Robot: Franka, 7 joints.
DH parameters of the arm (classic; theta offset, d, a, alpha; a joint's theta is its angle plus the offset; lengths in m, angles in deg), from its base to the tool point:
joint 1: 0 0.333 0 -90
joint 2: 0 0 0 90
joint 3: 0 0.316 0.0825 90
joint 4: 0 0 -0.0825 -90
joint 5: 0 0.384 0 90
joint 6: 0 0 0.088 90
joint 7: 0 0.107 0 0
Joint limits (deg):
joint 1: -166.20..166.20
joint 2: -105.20..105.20
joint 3: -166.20..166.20
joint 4: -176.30..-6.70
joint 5: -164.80..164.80
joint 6: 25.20..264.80
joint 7: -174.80..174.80
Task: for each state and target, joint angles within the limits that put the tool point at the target. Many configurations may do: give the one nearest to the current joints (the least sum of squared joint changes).
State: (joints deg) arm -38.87 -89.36 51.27 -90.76 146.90 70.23 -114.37
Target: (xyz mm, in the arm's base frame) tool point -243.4 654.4 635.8
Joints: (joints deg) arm -34.83 -87.29 47.90 -79.20 150.21 74.98 -114.37
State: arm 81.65 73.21 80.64 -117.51 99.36 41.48 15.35
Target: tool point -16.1 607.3 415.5
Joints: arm 42.15 79.06 74.54 -95.37 106.81 36.56 15.35
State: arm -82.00 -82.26 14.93 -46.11 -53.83 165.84 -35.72
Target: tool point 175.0 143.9 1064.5
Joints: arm -88.57 -57.51 13.75 -80.44 -57.27 163.03 -35.72
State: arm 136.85 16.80 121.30 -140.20 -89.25 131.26 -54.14
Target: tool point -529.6 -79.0 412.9
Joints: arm 95.36 25.26 101.43 -128.51 -89.24 120.87 -54.14
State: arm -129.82 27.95 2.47 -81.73 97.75 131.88 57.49
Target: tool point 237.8 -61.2 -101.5
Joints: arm -96.52 84.59 26.03 -137.15 95.13 129.15 57.49
